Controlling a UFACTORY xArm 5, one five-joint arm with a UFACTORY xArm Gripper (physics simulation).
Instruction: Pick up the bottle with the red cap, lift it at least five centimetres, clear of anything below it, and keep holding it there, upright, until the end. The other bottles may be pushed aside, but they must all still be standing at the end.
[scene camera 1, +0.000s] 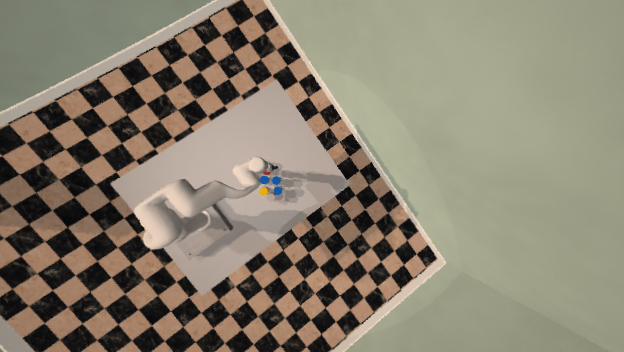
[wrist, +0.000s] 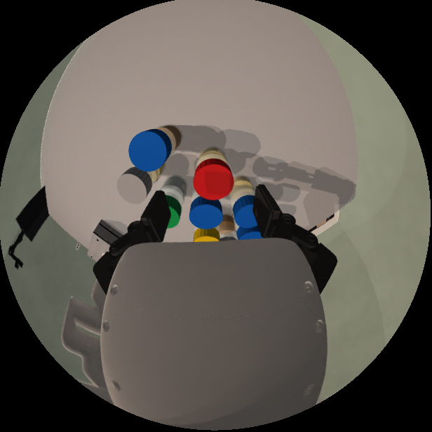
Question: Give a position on a blue-capped bottle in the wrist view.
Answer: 241, 196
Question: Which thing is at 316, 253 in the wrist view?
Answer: The gripper.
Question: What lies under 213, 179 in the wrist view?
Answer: A red-capped bottle.
